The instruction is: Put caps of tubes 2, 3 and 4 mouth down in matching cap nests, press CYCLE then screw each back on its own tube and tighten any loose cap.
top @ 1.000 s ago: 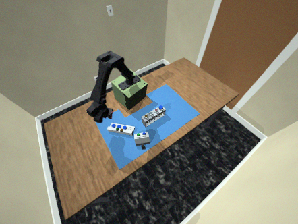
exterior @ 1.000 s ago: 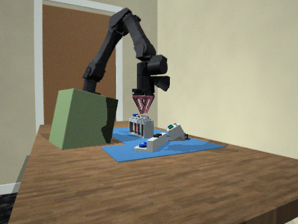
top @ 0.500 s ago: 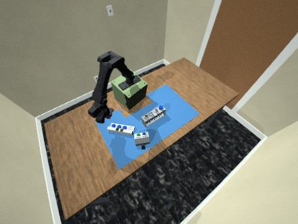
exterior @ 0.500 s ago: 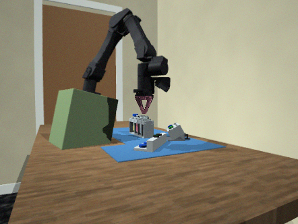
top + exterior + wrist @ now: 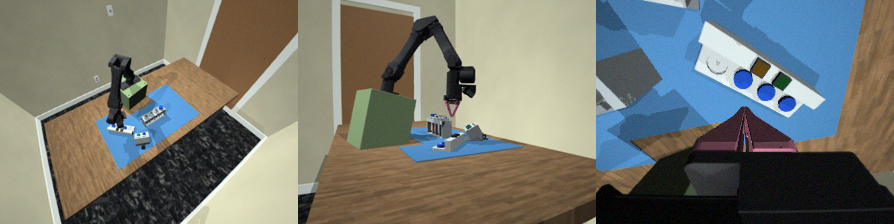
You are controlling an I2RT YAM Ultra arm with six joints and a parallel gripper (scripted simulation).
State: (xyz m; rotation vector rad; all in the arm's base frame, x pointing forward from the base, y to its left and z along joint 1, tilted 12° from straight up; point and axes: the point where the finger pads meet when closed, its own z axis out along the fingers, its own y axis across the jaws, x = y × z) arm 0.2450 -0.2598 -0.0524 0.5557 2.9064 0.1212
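My gripper is now 14 cm short of the green key, 7 cm above it and 5 cm to the right of it. Also, from my hand: blue cycle key (16 cm ahead, 9 cm to the left, 7 cm below); then key box (17 cm ahead, 8 cm below, 7 cm to the left).
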